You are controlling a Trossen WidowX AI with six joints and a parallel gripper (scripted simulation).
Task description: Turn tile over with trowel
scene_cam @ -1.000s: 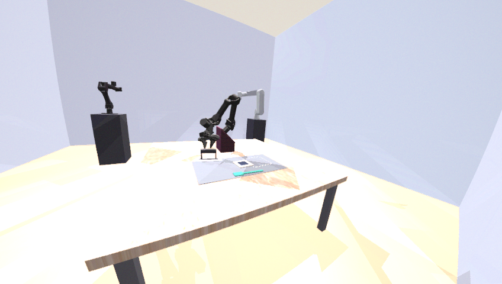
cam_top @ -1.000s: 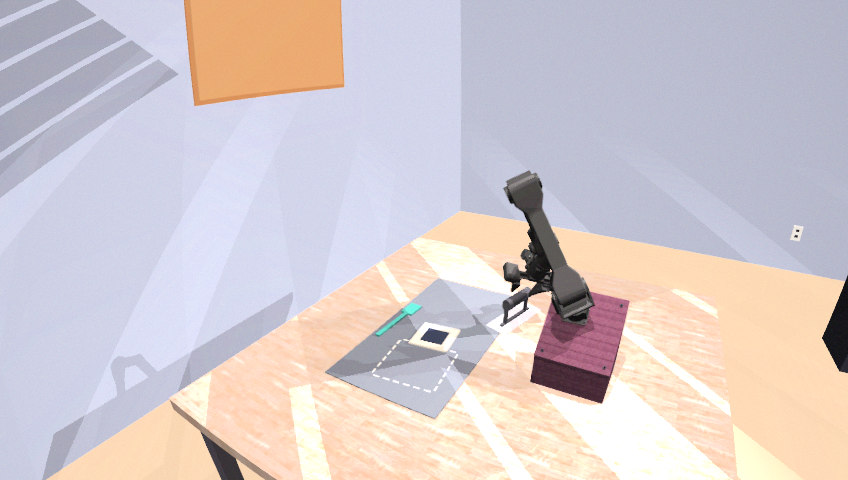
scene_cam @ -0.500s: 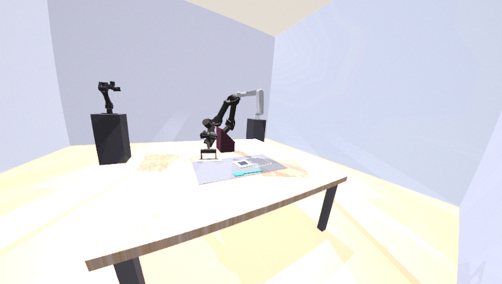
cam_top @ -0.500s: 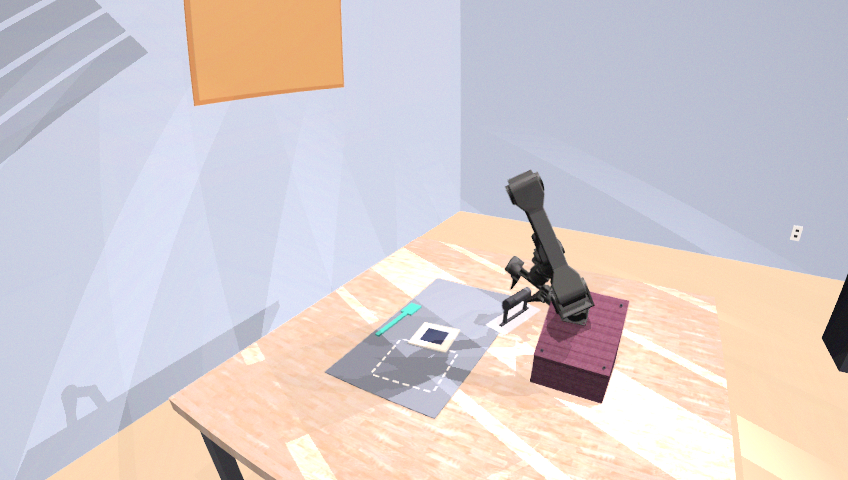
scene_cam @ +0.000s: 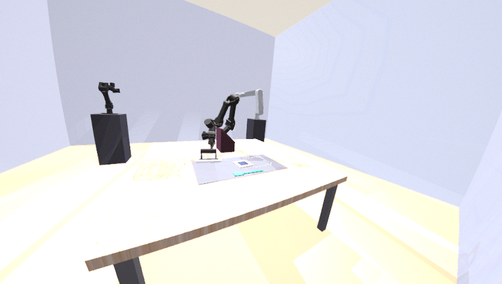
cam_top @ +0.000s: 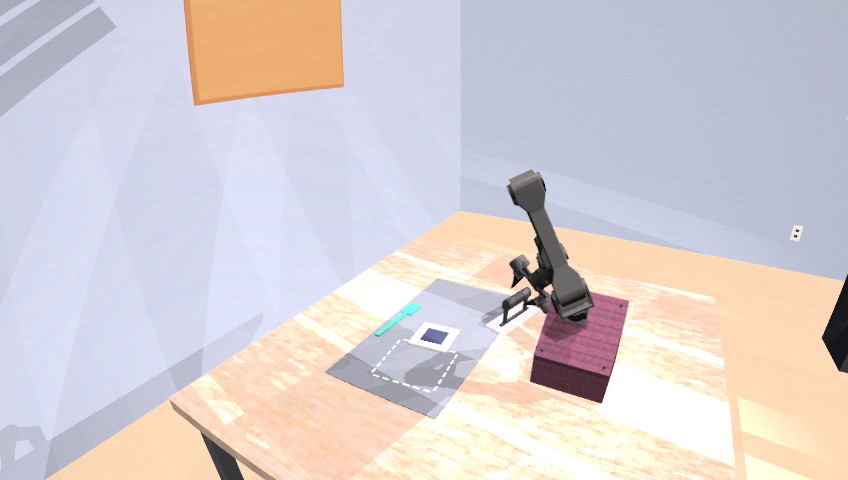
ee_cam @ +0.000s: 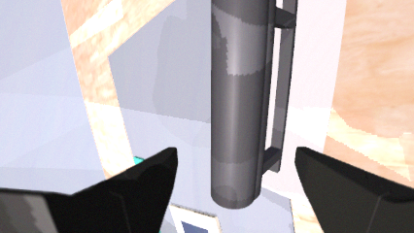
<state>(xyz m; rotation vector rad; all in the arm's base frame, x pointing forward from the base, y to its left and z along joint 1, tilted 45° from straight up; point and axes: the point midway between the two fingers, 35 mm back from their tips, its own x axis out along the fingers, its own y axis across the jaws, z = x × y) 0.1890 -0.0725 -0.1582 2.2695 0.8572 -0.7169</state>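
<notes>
Right now my gripper tip is 5 cm above the small trowel and 1 cm short of it. The rest, counted from my gripper tip: grey mat (19 cm ahead, 17 cm to the left, 11 cm below); then white tile (20 cm to the left, 18 cm ahead, 9 cm below); then teal flat tool (33 cm ahead, 15 cm to the left, 9 cm below).
</notes>
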